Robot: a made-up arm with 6 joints.
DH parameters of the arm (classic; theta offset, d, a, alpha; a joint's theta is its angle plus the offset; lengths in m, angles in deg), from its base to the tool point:
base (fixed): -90 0.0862 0 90
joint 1: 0 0.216 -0.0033 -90
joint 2: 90 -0.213 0.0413 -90
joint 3: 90 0.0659 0.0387 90
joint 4: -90 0.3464 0.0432 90
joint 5: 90 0.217 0.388 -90
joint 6: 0 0.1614 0.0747 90
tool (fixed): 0 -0.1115 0 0
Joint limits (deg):
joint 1: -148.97..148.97
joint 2: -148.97..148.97
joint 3: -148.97..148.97
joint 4: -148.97..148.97
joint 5: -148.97..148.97
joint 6: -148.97..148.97
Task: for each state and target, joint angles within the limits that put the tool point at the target. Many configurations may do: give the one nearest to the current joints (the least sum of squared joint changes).
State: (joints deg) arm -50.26 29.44 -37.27 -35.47 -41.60 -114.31
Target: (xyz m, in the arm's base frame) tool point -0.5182 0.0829 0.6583
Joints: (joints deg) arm -6.48 19.00 -80.47 -64.62 -57.96 -124.78
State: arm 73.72 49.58 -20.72 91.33 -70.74 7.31
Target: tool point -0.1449 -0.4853 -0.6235
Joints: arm 87.53 75.22 -22.31 105.13 -94.20 18.49
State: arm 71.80 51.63 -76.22 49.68 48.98 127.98
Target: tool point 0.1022 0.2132 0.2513
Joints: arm 55.18 34.08 -44.70 89.18 30.36 143.27
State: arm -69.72 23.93 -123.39 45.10 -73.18 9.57
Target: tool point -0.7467 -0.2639 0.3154
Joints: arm -45.33 -13.75 -144.27 46.36 -42.70 13.60
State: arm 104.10 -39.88 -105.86 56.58 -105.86 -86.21
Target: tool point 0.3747 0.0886 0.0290
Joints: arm 113.59 10.98 -108.20 99.37 -130.69 -73.21
